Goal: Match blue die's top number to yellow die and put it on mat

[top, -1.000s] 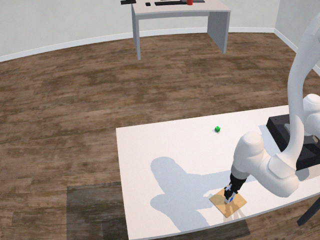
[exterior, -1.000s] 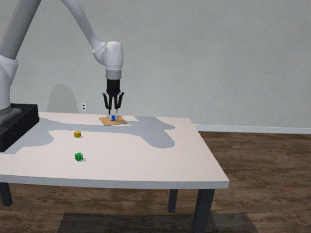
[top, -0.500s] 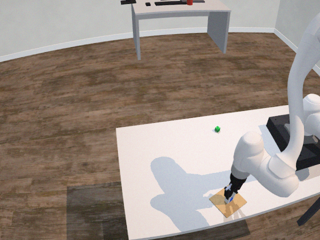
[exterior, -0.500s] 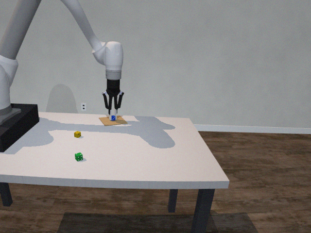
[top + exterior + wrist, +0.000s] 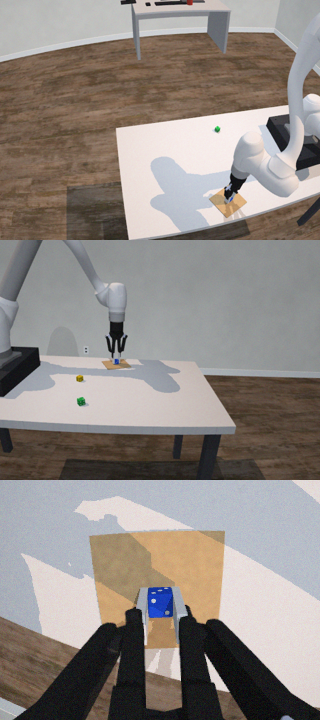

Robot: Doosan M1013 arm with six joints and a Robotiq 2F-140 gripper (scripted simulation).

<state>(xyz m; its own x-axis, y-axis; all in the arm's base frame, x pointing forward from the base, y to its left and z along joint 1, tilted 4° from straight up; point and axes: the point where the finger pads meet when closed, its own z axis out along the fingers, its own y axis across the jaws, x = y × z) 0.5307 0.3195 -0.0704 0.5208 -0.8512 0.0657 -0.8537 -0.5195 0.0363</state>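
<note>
Now: hand 20 mm above the blue die. Round my hand: yellow die (270 mm to the right, 120 mm behind, 30 mm below); tan mat (40 mm below); green die (480 mm to the right, 30 mm below, 30 mm behind).
</note>
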